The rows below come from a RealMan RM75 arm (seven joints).
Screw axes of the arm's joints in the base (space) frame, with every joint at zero. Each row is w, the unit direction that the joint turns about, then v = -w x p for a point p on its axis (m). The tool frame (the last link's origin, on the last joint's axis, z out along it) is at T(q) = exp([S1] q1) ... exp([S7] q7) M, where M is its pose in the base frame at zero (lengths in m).
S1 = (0, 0, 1, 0, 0, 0)
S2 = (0, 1, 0, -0.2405, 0, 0)
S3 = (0, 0, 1, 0, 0, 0)
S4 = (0, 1, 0, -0.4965, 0, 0)
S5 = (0, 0, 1, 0, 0, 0)
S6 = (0, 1, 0, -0.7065, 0, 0)
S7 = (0, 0, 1, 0, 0, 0)
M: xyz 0 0 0.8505 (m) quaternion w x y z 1 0 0 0
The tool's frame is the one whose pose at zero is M.
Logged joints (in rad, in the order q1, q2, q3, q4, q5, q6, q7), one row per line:
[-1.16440 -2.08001 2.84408 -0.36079 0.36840 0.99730 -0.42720]
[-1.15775 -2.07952 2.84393 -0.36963 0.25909 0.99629 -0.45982]
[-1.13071 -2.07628 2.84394 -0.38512 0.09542 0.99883 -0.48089]
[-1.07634 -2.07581 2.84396 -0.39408 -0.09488 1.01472 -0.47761]
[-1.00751 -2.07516 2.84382 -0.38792 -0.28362 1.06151 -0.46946]
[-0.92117 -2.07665 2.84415 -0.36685 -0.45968 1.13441 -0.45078]
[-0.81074 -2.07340 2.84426 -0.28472 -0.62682 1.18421 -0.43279]
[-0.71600 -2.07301 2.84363 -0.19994 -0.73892 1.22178 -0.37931]
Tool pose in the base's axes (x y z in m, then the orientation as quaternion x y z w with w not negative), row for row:
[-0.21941 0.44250 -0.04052 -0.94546 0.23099 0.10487 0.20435]
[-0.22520 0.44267 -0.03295 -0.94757 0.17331 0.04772 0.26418]
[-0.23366 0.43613 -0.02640 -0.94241 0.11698 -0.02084 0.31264]
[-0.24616 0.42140 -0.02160 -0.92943 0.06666 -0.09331 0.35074]
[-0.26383 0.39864 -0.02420 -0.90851 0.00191 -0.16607 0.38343]
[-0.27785 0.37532 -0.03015 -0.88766 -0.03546 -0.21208 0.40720]
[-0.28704 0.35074 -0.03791 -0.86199 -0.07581 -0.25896 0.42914]
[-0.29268 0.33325 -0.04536 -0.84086 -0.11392 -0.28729 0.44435]
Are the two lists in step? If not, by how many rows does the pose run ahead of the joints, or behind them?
The pose runs 2 rows ahead of the joints: the pose in row i belongs to the joints in row i + 2.
